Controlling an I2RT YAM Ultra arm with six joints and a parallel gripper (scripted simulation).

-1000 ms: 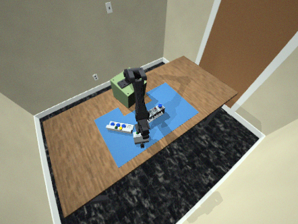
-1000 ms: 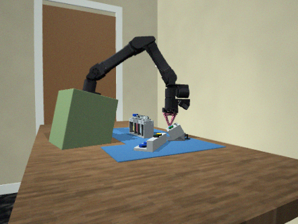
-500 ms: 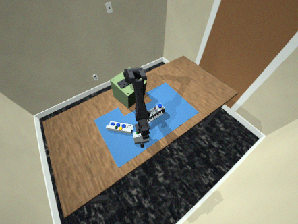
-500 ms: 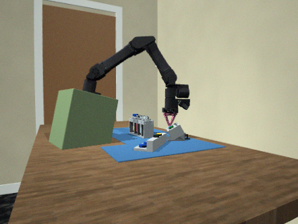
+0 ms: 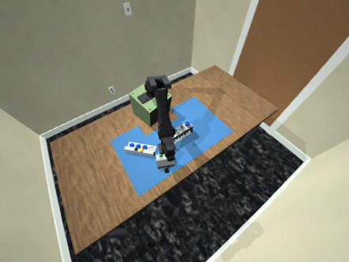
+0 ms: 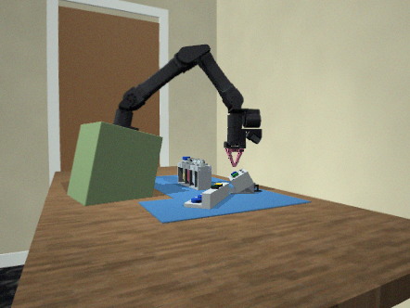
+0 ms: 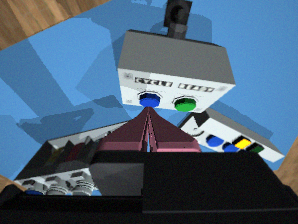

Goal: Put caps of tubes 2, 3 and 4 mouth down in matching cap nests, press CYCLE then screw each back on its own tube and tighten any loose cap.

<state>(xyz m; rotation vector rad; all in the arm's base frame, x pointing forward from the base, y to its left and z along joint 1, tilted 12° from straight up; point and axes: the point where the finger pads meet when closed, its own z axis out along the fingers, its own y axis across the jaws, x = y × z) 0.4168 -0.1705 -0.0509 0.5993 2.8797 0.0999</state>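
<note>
Now: hand 30 mm above the blue cycle key. Round my hand: key box 50 mm below, 20 mm to the right; then green key 40 mm to the right, 30 mm below, 30 mm behind.
</note>
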